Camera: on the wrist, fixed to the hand. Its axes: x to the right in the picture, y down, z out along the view.
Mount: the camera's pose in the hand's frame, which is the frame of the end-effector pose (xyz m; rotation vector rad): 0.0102 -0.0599 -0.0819 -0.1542 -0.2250 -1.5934
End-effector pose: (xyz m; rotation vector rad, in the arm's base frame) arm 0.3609 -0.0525 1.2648 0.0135 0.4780 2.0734
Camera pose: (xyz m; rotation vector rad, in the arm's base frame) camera 0.3885 -0.0440 1.1670 -0.1699 0.0648 0.5173
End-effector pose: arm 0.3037 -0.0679 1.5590 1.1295 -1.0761 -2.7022
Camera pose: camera 0.3620 -0.0733 1.4755 -0.9382 -0.1804 1.5317
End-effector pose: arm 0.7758 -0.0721 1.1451 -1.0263 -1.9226 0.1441
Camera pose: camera 0.8006 -0.1275 1.2270 0.6605 -2.4128 -0.8152
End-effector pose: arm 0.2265 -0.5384 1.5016 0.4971 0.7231 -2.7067
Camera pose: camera 0.2161 -0.4477 1.4561 0.3928 -0.8274 1.8015
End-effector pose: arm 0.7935 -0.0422 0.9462 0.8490 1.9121 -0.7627
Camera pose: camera 0.7033 -0.0106 0.9819 -1.0533 2.1187 -1.4308
